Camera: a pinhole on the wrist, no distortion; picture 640 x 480 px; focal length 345.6 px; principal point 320.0 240.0 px. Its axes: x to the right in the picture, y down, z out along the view. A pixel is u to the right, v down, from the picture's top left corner.
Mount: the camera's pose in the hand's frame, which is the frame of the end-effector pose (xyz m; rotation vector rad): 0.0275 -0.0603 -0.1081 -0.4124 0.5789 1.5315
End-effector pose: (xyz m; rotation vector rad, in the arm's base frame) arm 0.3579 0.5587 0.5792 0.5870 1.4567 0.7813
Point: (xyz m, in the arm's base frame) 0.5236 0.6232 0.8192
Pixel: 366 398
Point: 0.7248 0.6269 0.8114
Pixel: 262 370
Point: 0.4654 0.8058 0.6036
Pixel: 351 127
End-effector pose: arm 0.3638 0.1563 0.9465 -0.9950 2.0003 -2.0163
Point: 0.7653 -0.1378 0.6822
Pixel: 214 447
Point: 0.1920 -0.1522 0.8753
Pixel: 319 51
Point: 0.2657 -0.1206 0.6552
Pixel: 409 204
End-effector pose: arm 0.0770 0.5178 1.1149 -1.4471 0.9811 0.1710
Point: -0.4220 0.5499 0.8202
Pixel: outside the picture
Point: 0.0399 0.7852 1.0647
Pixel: 270 410
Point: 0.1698 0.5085 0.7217
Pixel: outside the picture
